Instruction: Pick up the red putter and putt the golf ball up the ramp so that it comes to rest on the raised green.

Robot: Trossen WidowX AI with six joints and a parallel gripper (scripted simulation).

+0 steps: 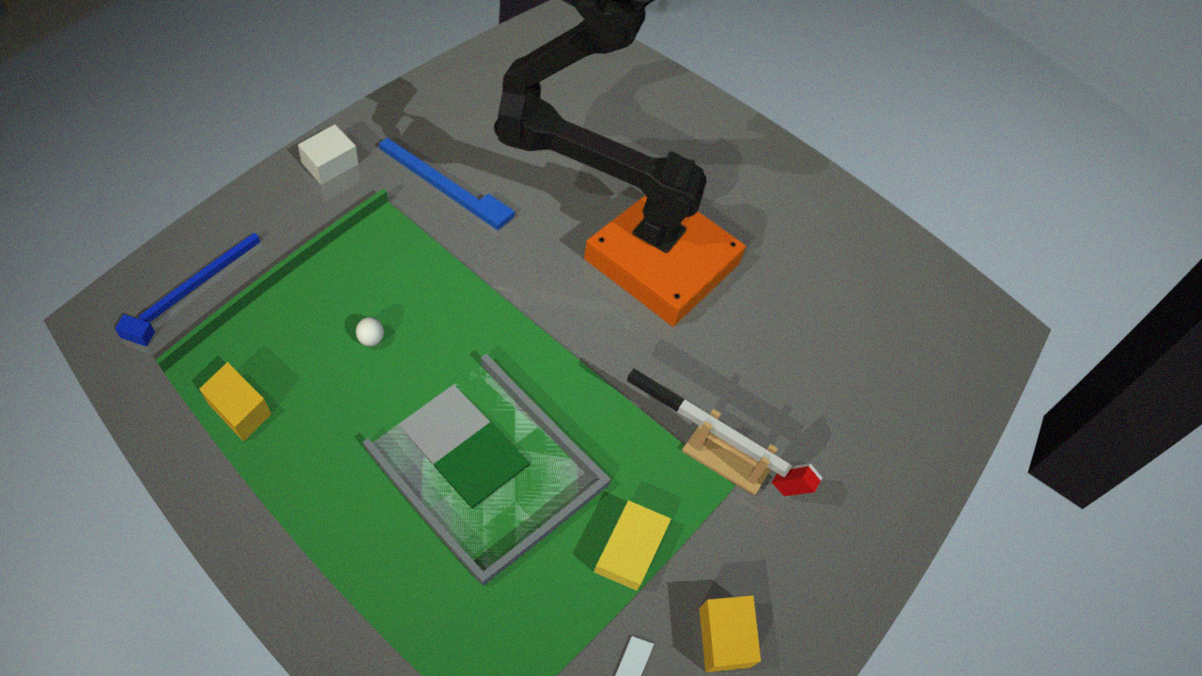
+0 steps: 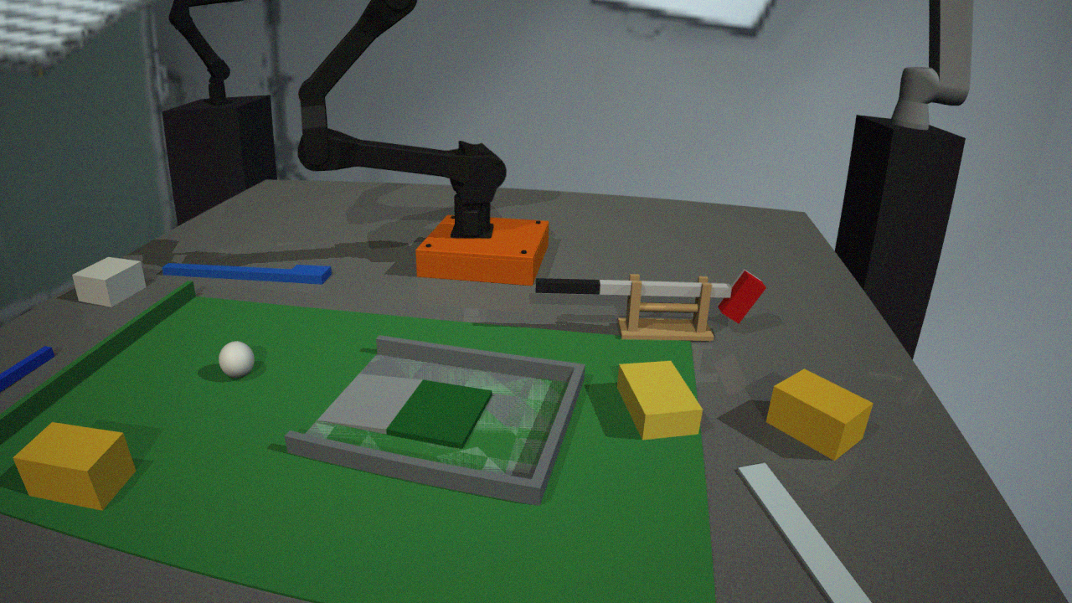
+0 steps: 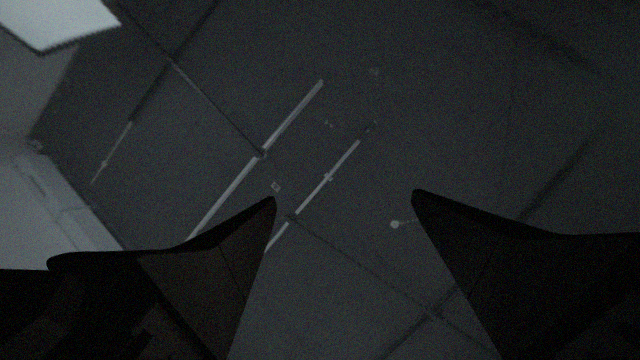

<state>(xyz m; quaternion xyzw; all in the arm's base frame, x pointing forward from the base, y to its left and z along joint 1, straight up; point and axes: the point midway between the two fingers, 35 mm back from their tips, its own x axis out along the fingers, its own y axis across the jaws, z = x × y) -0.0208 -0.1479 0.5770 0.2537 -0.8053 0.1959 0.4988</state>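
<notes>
The red putter is 290 mm ahead of my gripper tip, 410 mm to the left of it and 590 mm below it. Also, from my gripper tip: wooden stand 290 mm ahead, 430 mm to the left, 620 mm below; then white block 210 mm ahead, 420 mm to the right, 630 mm below; then white golf ball 440 mm ahead, 80 mm to the right, 630 mm below.
</notes>
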